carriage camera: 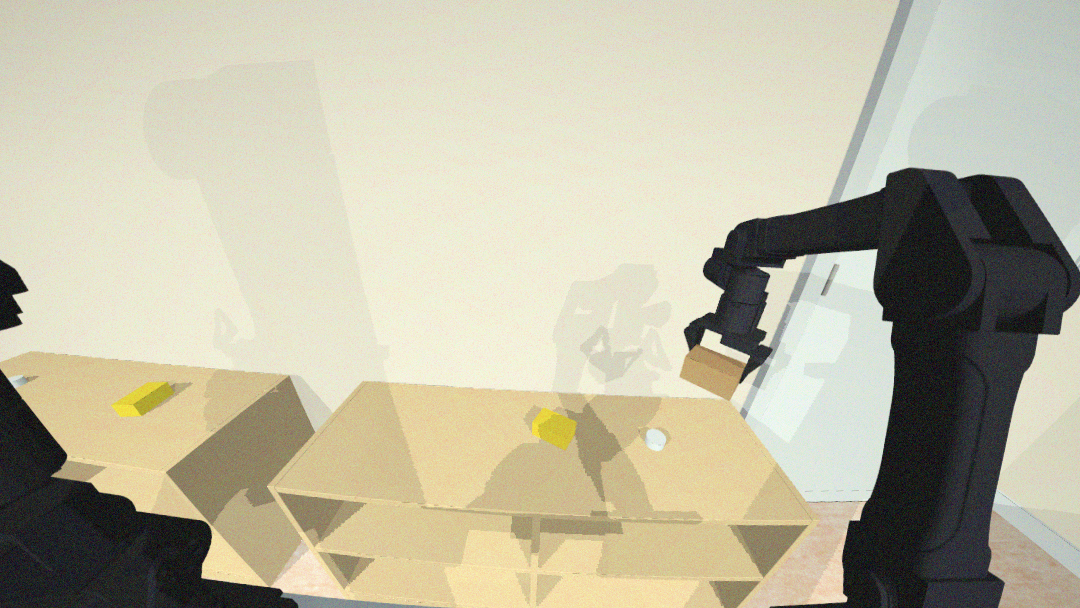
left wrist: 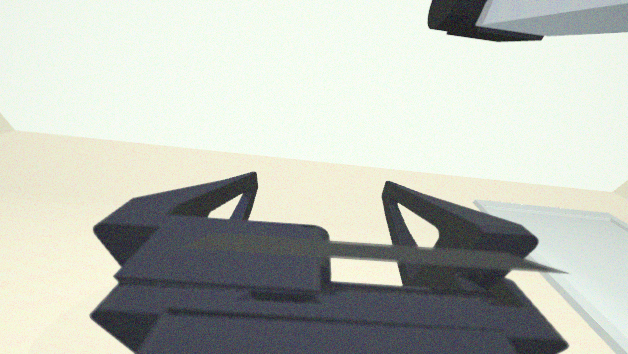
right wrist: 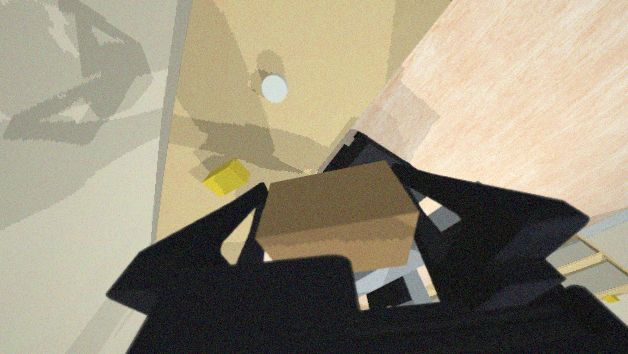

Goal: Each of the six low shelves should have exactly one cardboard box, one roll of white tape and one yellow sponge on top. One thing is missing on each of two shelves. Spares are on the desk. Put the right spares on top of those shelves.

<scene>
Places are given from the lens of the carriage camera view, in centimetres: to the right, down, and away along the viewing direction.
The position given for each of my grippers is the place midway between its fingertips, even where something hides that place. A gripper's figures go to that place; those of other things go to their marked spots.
my right gripper (carriage camera: 715, 370): 34, 13, 54
cardboard box (carriage camera: 719, 374): 31, 12, 48
door (carriage camera: 971, 94): 97, -47, 54
The marked spots on the door and the cardboard box are 89 cm apart.
</scene>
